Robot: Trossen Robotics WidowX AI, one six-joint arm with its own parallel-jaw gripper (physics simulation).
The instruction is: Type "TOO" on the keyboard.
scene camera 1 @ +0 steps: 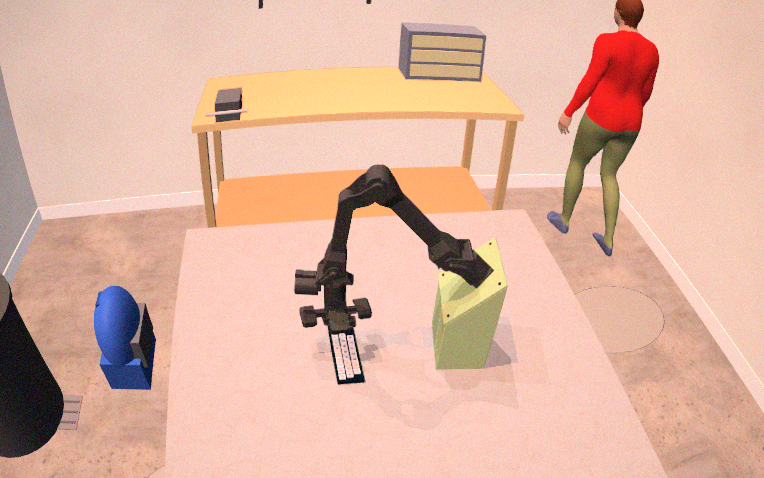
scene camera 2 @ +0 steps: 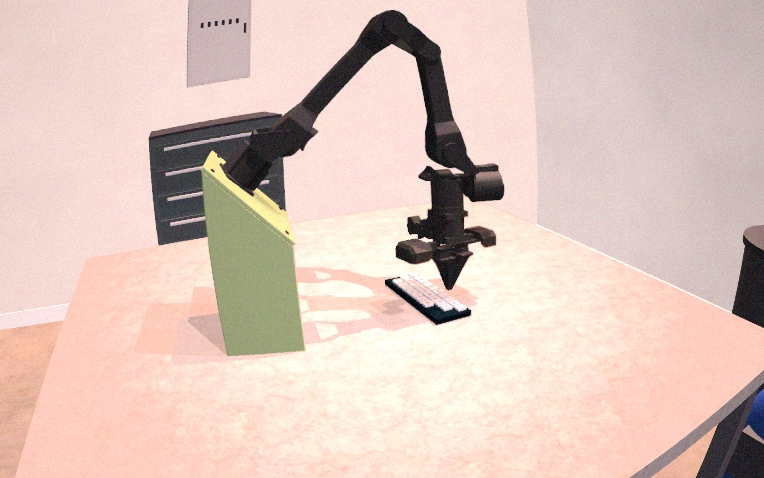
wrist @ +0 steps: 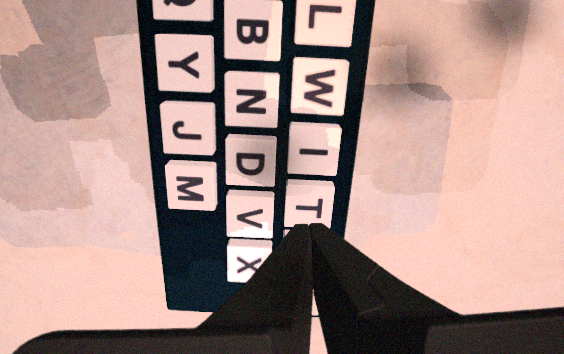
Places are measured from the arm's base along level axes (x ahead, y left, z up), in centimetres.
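Pixels of known places: gripper, fingertip midpoint: [scene camera 2: 448, 289] [wrist: 308, 236]; arm's base, link origin: [scene camera 1: 480, 274] [scene camera 2: 235, 180].
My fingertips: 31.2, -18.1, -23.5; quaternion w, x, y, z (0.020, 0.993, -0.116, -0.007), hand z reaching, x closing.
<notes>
For each thing: its top centre in the pictures, then the offset to it from my fingertips, as dx, dy, dz. Level surfaces: height alone.
- dark keyboard, top centre: [wrist: 252, 48] [scene camera 2: 425, 291] [scene camera 1: 345, 350] -0.1, +5.6, -1.8
- T key, top centre: [wrist: 308, 207] +0.1, +0.0, -1.8
- V key, top centre: [wrist: 249, 217] -2.0, +0.2, -1.8
- X key, top centre: [wrist: 249, 265] -2.7, -1.8, -1.8
- pale table, surface height: dz -3.6
The dark keyboard [scene camera 1: 350, 380] [scene camera 2: 437, 316] [wrist: 192, 260] with white letter keys lies flat on the table. My gripper [scene camera 1: 341, 326] [scene camera 2: 449, 287] [wrist: 308, 236] is shut with nothing between its fingers, pointing down over one end of the keyboard. In the wrist view the fingertips overlap the lower edge of the T key [wrist: 309, 200], next to the V key [wrist: 250, 215] and the X key [wrist: 242, 260]. A sliver of another key shows below T; its letter is hidden behind the fingers. No O label is visible. I cannot tell whether the fingertips touch a key.
The arm is mounted on a green slanted pedestal [scene camera 1: 473, 332] [scene camera 2: 256, 281] on the pale table [scene camera 1: 253, 422] [scene camera 2: 338, 417]. A wooden workbench [scene camera 1: 338, 95] stands behind the table. A dark drawer cabinet [scene camera 2: 191, 157] stands beyond the pedestal. A person in red [scene camera 1: 625, 84] stands at the right.
</notes>
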